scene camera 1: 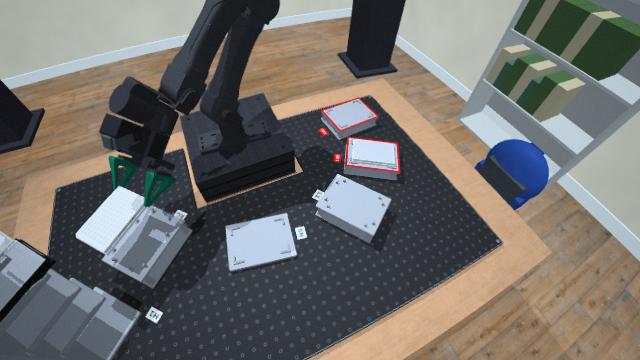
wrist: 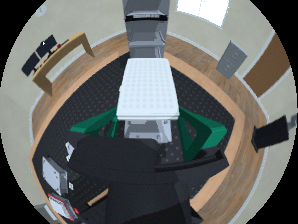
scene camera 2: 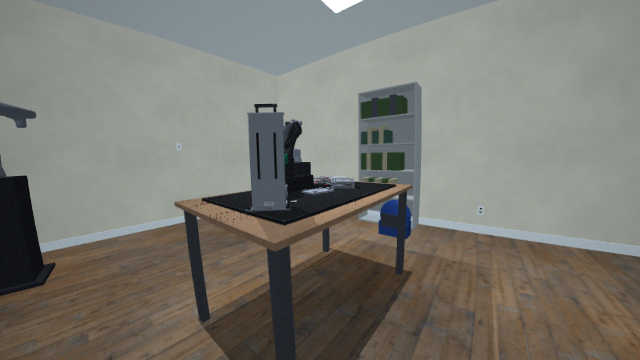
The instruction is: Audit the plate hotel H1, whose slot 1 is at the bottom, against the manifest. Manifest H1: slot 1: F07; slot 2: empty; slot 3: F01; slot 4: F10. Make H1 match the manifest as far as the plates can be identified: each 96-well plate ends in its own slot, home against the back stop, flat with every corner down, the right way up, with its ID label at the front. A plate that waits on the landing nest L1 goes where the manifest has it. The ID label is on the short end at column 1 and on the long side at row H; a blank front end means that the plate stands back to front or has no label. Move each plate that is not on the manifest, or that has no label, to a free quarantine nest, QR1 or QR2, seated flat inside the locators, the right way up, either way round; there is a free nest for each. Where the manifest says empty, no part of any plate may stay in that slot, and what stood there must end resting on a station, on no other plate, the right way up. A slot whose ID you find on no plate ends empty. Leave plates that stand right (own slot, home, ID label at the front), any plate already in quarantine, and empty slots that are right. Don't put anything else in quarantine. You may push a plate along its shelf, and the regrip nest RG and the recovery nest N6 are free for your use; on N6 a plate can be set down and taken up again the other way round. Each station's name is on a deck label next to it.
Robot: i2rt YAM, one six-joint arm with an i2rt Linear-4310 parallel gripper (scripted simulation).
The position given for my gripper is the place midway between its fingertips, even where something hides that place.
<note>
In view: my gripper point(scene camera 1: 131, 199).
My gripper also shows in the wrist view point(wrist: 147, 110).
</note>
